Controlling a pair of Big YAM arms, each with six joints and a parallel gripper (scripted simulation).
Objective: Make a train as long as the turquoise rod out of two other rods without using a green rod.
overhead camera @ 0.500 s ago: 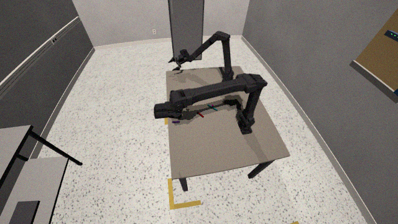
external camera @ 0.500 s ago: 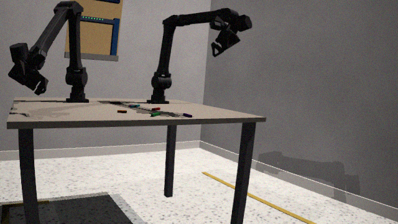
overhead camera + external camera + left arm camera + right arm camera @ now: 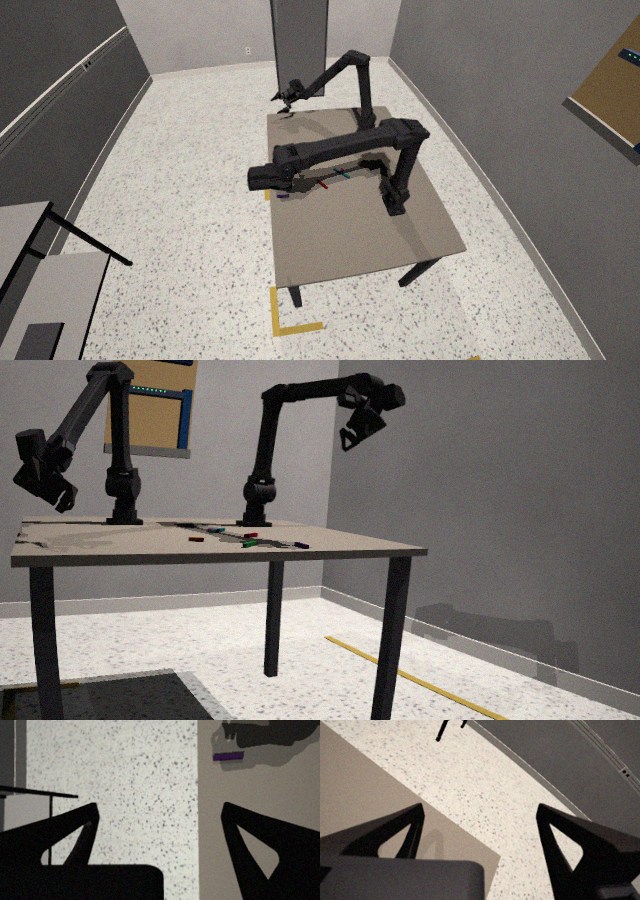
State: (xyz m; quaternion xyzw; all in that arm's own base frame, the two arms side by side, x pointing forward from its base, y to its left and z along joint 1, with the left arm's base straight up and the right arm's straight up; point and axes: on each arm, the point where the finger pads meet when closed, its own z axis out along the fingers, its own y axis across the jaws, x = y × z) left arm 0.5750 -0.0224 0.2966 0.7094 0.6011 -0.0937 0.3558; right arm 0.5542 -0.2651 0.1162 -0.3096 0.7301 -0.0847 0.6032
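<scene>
Right now the red rod is 240 mm behind my left hand, 180 mm to the right of it and 290 mm below it. The rest, counted from my left hand: purple rod 30 mm behind, 130 mm to the right, 290 mm below; then orange rod 150 mm behind, 380 mm to the right, 290 mm below; then green rod 60 mm behind, 270 mm to the right, 290 mm below.
</scene>
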